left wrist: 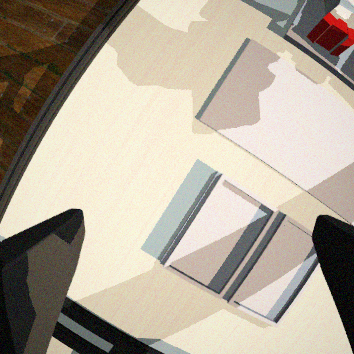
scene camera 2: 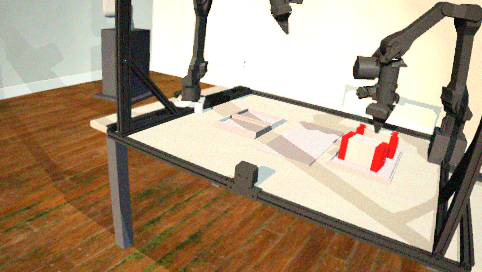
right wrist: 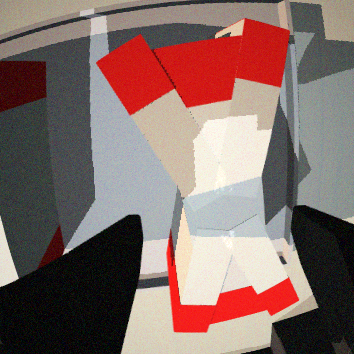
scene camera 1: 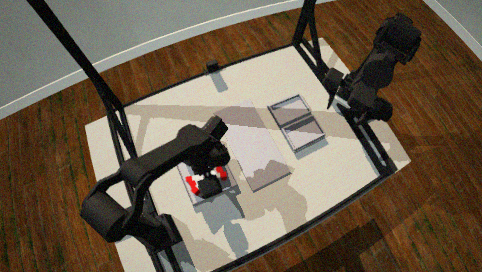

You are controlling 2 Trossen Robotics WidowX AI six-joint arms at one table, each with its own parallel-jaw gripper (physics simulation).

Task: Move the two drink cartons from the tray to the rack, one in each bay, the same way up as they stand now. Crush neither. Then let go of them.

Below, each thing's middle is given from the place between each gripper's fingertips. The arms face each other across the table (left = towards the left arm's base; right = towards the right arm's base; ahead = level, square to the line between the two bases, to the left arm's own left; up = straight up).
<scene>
I see my right gripper 6 cm past the grey tray (scene camera 2: 385, 174), 2 cm to the right of it and 7 cm above it. Round my right hand: flat pale mat (scene camera 1: 261, 162): 2 cm behind, 22 cm to the left, 8 cm below.
Right now the flat pale mat is 170 mm behind my left hand, 140 mm to the right of it and 310 mm below it. From my left hand the other things lie so: grey tray 210 mm behind, 340 mm to the right, 300 mm below.
</scene>
